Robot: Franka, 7 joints.
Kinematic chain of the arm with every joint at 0, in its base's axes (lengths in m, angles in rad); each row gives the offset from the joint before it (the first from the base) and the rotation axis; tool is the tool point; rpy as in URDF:
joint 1: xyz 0 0 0.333 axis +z
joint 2: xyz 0 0 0 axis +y
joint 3: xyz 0 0 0.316 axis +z
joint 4: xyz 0.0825 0 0 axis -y
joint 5: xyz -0.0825 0 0.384 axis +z
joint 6: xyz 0 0 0 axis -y
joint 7: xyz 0.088 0 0 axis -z
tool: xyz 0 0 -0.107 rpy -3.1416 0 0
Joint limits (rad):
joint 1: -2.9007..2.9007
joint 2: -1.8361..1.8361
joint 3: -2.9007..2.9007
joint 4: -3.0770..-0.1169
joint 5: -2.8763..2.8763
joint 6: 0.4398..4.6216
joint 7: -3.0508..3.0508
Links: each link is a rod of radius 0.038 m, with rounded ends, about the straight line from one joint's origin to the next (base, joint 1, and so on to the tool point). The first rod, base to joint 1, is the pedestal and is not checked.
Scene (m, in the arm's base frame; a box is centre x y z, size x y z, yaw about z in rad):
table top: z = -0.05
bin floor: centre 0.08 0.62 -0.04 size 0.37 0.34 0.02 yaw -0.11
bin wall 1: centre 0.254 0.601 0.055 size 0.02 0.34 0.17 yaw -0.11
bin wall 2: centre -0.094 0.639 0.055 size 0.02 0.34 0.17 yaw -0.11
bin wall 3: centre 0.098 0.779 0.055 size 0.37 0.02 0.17 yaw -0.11
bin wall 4: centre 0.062 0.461 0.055 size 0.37 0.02 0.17 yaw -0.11
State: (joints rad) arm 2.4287 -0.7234 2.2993 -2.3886 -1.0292 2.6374 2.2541
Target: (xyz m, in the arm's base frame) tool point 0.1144 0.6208 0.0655
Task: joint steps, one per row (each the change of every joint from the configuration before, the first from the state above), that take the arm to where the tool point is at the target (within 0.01 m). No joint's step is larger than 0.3 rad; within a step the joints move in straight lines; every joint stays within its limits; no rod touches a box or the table.
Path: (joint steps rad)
1: -0.2082 0.1677 -0.2634 0.0658 -0.0001 -0.0365 0.0000
2: -0.2082 0.1677 -0.2634 0.0658 -0.0001 -0.0366 0.0000
3: -0.2082 0.1677 -0.2634 0.0658 -0.0001 -0.0365 0.0000
4: -0.2082 0.1677 -0.2633 0.0658 -0.0001 -0.0366 0.0000
5: -0.2082 0.1677 -0.2634 0.0658 -0.0001 -0.0365 0.0000
6: -0.2082 0.1677 -0.2634 0.0658 -0.0001 -0.0365 0.0000
7: -0.2082 0.1678 -0.2634 0.0658 -0.0001 -0.0366 0.0000
8: 0.0183 0.2402 -0.0292 0.0962 -0.0032 0.0273 0.0000
9: 0.0183 0.2402 -0.0292 0.0962 -0.0033 0.0272 0.0000

